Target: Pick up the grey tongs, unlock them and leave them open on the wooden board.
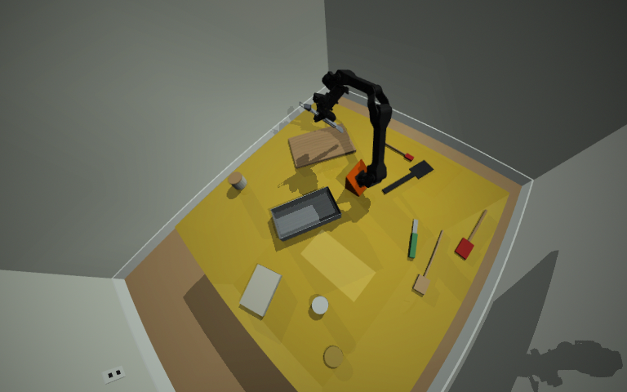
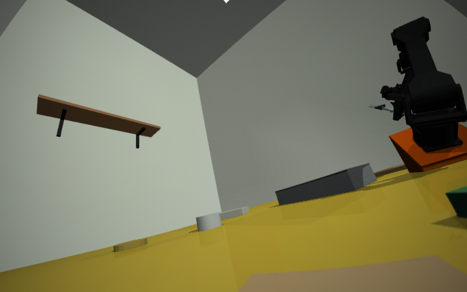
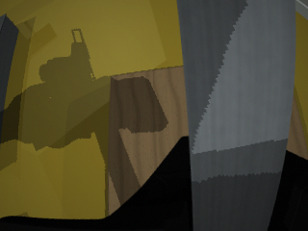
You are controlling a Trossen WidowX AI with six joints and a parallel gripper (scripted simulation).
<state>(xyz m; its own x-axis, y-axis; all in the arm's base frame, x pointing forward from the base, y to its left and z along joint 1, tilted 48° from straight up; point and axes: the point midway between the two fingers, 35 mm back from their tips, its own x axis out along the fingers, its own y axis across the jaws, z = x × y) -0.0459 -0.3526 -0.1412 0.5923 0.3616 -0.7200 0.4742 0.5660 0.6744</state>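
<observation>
Now: the yellow lock piece 30 mm behind my gripper tip, 10 mm to the left of it and 20 mm above it. From my gripper tip the other things lie so: wooden board 20 mm behind, 190 mm below; then roasting tin 350 mm ahead, 270 mm to the left, 170 mm below; then red-tipped tool 280 mm behind, 390 mm to the left, 190 mm below.
</observation>
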